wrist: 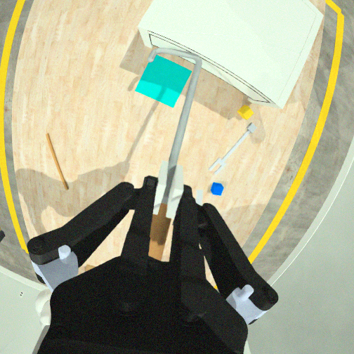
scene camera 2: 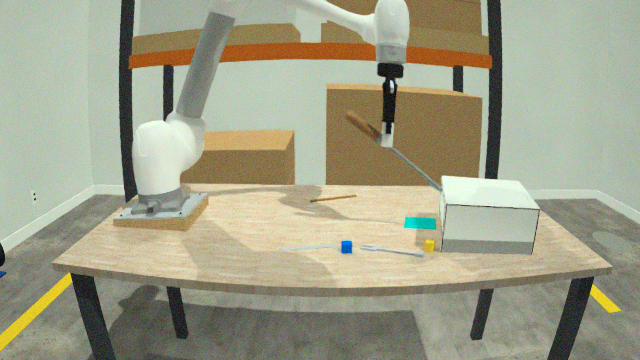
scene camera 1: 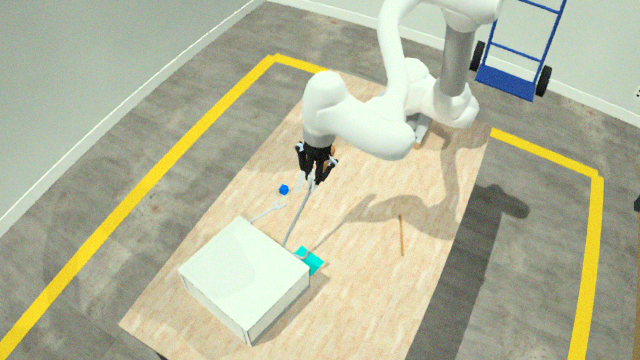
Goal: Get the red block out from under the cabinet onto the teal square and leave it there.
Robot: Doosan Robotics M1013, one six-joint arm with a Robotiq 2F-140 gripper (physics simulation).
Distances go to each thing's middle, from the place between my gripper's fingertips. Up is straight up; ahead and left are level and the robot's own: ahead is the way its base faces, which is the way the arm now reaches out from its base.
Labels:
I see the hook tool (scene camera 2: pixel 353 118) 30 mm ahead of my hand, 20 mm to the left of it and 20 mm below it. From my hand the other things lie so: teal square (wrist: pixel 163 80) (240 mm below, 130 mm ahead, 20 mm to the left).

